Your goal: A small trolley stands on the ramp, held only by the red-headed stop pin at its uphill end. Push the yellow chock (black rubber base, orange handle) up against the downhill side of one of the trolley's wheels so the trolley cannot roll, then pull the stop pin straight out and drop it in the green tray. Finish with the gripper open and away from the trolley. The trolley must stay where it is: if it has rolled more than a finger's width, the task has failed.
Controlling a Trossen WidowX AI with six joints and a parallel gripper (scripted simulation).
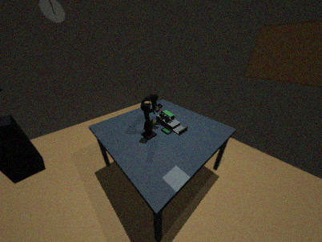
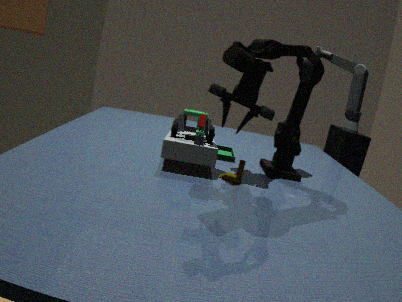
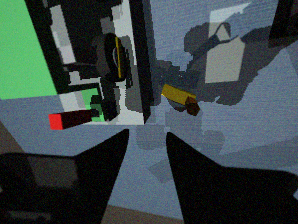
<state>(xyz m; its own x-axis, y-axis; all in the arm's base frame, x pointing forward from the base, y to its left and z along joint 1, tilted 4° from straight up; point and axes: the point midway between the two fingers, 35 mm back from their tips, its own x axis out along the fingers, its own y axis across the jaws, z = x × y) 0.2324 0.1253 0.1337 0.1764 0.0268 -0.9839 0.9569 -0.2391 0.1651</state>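
Now: gripper tip 40 mm past the yellow chock and 120 mm above it. From my gripper tip the other things lie so: grey ramp: 90 mm ahead, 120 mm to the right, 90 mm below; red-headed stop pin: 80 mm ahead, 20 mm to the right, 10 mm below; green-topped trolley: 90 mm ahead, 120 mm to the right, 30 mm below.
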